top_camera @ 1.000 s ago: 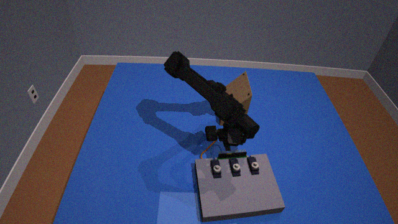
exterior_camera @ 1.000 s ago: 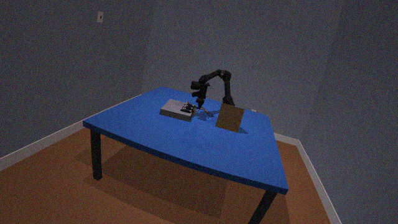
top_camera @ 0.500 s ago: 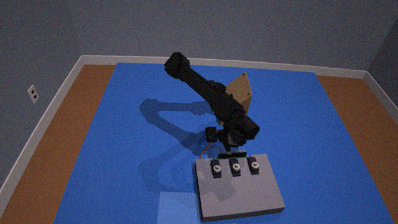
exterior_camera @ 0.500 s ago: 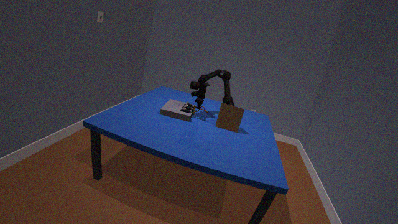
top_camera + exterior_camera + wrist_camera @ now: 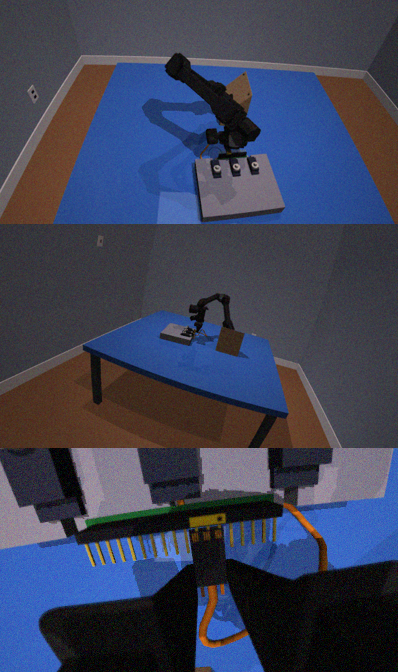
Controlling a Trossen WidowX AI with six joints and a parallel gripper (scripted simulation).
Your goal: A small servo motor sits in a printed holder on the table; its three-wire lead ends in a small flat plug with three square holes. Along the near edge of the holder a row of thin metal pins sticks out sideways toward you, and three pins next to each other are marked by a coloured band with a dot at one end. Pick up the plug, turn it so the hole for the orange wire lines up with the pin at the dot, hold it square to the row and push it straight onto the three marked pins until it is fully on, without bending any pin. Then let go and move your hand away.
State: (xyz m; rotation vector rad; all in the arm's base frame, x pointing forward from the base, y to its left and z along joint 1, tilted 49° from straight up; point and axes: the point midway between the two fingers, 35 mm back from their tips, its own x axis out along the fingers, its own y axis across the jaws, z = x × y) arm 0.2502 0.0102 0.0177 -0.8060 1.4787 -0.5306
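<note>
The yellow band lies 3 cm ahead of my gripper tip. Also, from my gripper tip: grey holder: 18 cm ahead, 4 cm to the left, 5 cm below; pin strip: 3 cm ahead, 2 cm to the left, 1 cm below.
</note>
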